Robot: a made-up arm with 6 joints. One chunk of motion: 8 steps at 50 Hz.
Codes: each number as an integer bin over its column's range. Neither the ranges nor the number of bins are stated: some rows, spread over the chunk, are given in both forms.
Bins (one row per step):
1: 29 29 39 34 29 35
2: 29 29 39 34 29 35
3: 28 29 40 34 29 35
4: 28 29 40 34 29 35
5: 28 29 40 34 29 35
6: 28 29 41 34 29 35
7: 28 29 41 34 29 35
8: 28 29 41 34 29 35
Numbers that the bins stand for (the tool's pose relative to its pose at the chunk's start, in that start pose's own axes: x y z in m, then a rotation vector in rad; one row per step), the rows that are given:
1: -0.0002 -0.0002 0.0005 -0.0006 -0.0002 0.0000
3: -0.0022 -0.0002 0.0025 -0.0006 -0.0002 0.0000
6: -0.0022 -0.0002 0.0046 -0.0006 -0.0002 0.0000
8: -0.0022 -0.0002 0.0046 -0.0006 -0.0002 0.0000
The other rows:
2: -0.0002 -0.0002 0.0005 -0.0006 -0.0002 0.0000
4: -0.0022 -0.0002 0.0025 -0.0006 -0.0002 0.0000
5: -0.0022 -0.0002 0.0025 -0.0006 -0.0002 0.0000
7: -0.0022 -0.0002 0.0046 -0.0006 -0.0002 0.0000

